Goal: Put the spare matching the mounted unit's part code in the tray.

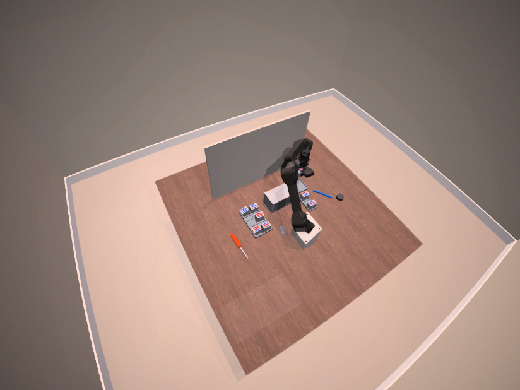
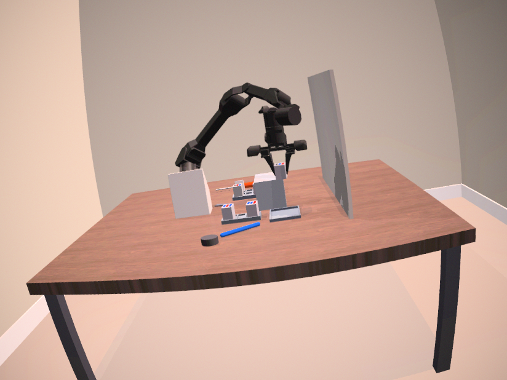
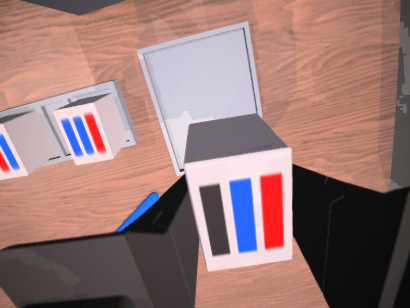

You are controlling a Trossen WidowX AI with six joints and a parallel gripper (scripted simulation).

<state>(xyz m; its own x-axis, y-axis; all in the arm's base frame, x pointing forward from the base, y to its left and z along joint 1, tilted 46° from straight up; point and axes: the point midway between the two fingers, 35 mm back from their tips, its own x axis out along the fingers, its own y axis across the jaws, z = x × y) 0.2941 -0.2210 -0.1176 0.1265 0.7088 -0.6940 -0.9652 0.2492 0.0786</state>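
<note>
My gripper tip is now 10 mm to the right of the shallow grey tray and 130 mm above it. Round my gripper tip: blue pen: 160 mm behind, 90 mm to the right, 130 mm below; then mounted unit: 20 mm behind, 200 mm to the left, 80 mm below; then grey panel: 210 mm ahead, 160 mm to the left, 90 mm above.
</note>
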